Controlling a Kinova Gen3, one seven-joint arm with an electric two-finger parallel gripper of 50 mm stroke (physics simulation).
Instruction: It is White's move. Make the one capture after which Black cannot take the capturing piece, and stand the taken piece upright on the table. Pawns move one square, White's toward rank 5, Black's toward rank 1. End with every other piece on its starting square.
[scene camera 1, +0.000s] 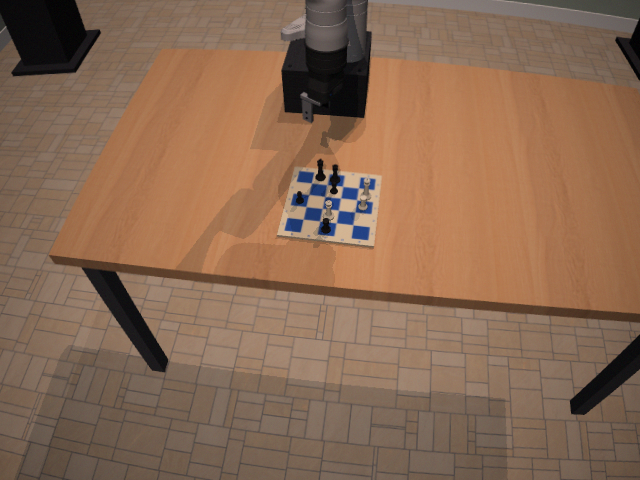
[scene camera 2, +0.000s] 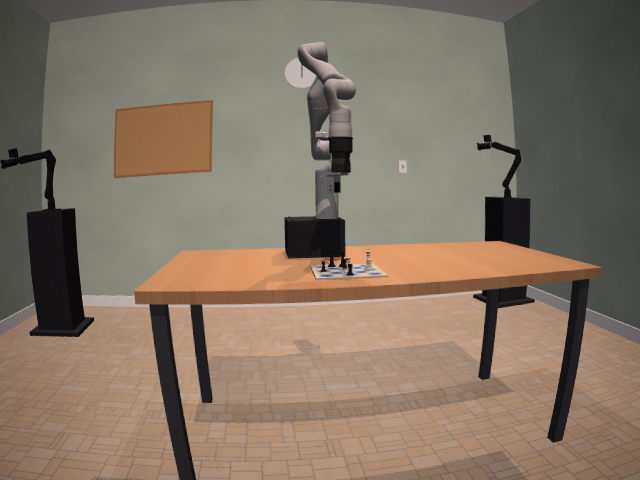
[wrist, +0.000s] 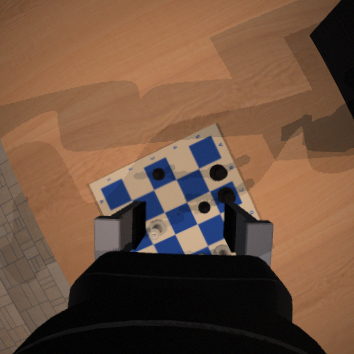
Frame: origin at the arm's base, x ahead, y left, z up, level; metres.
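Seen in the pictures: gripper, between the fingertips: (scene camera 1: 316, 112) (scene camera 2: 334, 192) (wrist: 184, 218); arm's base, origin of its link: (scene camera 1: 348, 53) (scene camera 2: 327, 218).
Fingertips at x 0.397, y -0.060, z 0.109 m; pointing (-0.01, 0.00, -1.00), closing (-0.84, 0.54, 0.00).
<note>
Pixels of each thing's top centre, then the offset from my fingertips to it. Level surfaces: height alone.
- board, centre of its top: (wrist: 180, 218) (scene camera 1: 331, 203) (scene camera 2: 347, 270) 0.030 m ahead, 0.033 m left, 0.248 m down
- tall black piece, centre of its top: (wrist: 222, 172) (scene camera 1: 320, 158) (scene camera 2: 331, 247) 0.054 m back, 0.002 m left, 0.184 m down
- small black piece, centre of its top: (wrist: 205, 209) (scene camera 1: 334, 182) 0.010 m back, 0.036 m left, 0.216 m down
- black pawn, centre of its top: (wrist: 155, 174) (scene camera 1: 299, 191) (scene camera 2: 323, 261) 0.024 m ahead, 0.043 m right, 0.216 m down
- front black piece, centre of its top: (scene camera 1: 325, 220) (scene camera 2: 350, 264) 0.108 m ahead, 0.023 m left, 0.214 m down
- tall white piece, centre of its top: (scene camera 1: 367, 177) 0.003 m ahead, 0.113 m left, 0.184 m down
- wooden table, height of its surface: 0.254 m down
The board (scene camera 1: 310, 227) (scene camera 2: 336, 277) (wrist: 170, 194) bears black and white pieces, all upright. At its back stand a tall black piece (scene camera 1: 320, 170) (scene camera 2: 331, 259) (wrist: 218, 172) and another black piece (scene camera 1: 334, 174) (wrist: 226, 195), with a small black piece (scene camera 1: 333, 188) (wrist: 204, 207) before it. A black pawn (scene camera 1: 299, 197) (scene camera 2: 323, 266) (wrist: 158, 174) stands left. A white piece (scene camera 1: 328, 209) (wrist: 156, 230) stands behind a front black piece (scene camera 1: 326, 225) (scene camera 2: 349, 269). At the right are a tall white piece (scene camera 1: 366, 188) and a shorter one (scene camera 1: 362, 202). My gripper (scene camera 1: 316, 110) (scene camera 2: 334, 192) (wrist: 184, 218) is open, empty, high behind the board.
The black base block (scene camera 1: 294, 95) (scene camera 2: 305, 237) stands at the back of the wooden table (scene camera 1: 465, 180) (scene camera 2: 232, 273). The arm's shadow falls across the table left of the board. Black pedestals (scene camera 2: 54, 273) (scene camera 2: 506, 222) with small camera arms stand beyond the table's sides.
</note>
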